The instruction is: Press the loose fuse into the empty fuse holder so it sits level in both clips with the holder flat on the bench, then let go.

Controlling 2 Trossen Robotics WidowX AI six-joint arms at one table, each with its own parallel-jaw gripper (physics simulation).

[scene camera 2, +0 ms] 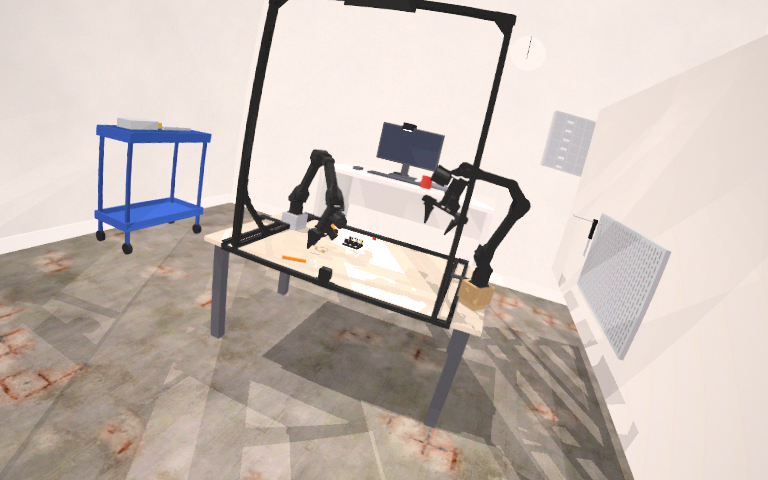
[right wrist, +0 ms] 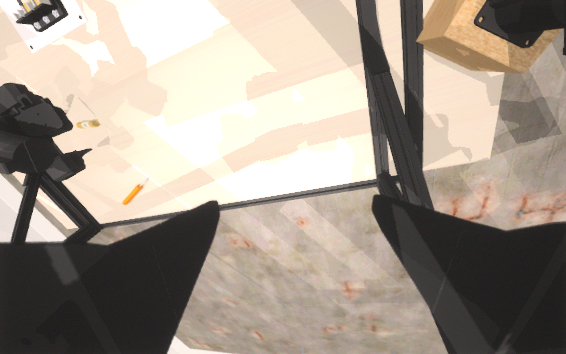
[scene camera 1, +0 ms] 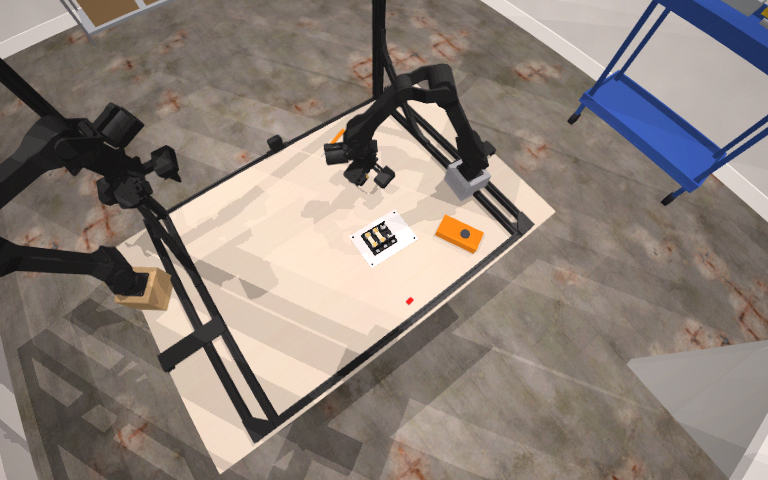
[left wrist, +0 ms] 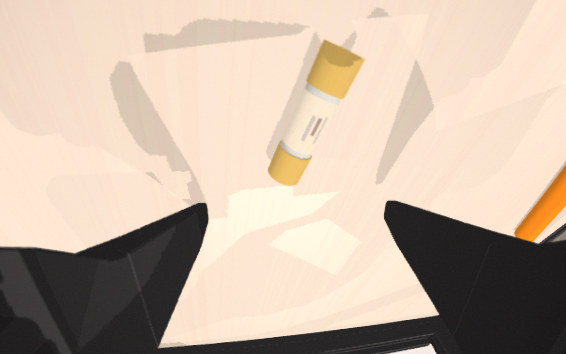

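Where they show: left gripper, fingertip midpoint: (scene camera 2: 310, 247) (right wrist: 78, 132) (scene camera 1: 371, 170) (left wrist: 297, 210); right gripper, fingertip midpoint: (scene camera 2: 434, 229) (right wrist: 296, 204) (scene camera 1: 164, 188); left arm's base, link origin: (scene camera 2: 295, 212) (scene camera 1: 469, 170); right arm's base, link origin: (scene camera 2: 478, 284) (scene camera 1: 135, 284).
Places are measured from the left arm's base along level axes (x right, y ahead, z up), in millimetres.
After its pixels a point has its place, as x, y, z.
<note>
The loose fuse (left wrist: 316, 115) @[180, 299, -63] (right wrist: 88, 124) @[180, 305, -63], cream with gold end caps, lies on the bench. My left gripper (left wrist: 297, 210) @[193, 248, -69] (scene camera 2: 322, 237) is open above it; in the left wrist view the fuse lies beyond the fingertips, slanting, in the gap between their lines. The black fuse holder (scene camera 1: 379, 237) (scene camera 2: 352, 242) sits on a white plate (scene camera 1: 404, 230) @[-50, 267, -74]; two fuses are seated at its left, and the slot at its right is empty. Whether the plate is fully flat is too small to tell. My right gripper (right wrist: 296, 204) @[228, 793, 193] (scene camera 2: 437, 227) @[228, 793, 193] is open and empty, high near the bench's far side from the left arm.
An orange box (scene camera 1: 450, 226) @[-117, 147, -46] with a dark knob lies right of the plate. A small red piece (scene camera 1: 409, 301) @[-246, 372, -71] is near the front rail. An orange-handled screwdriver (left wrist: 542, 205) @[374, 279, -70] (right wrist: 134, 193) @[367, 311, -64] (scene camera 2: 293, 258) @[380, 293, -66] lies near the left gripper. Black frame rails edge the bench.
</note>
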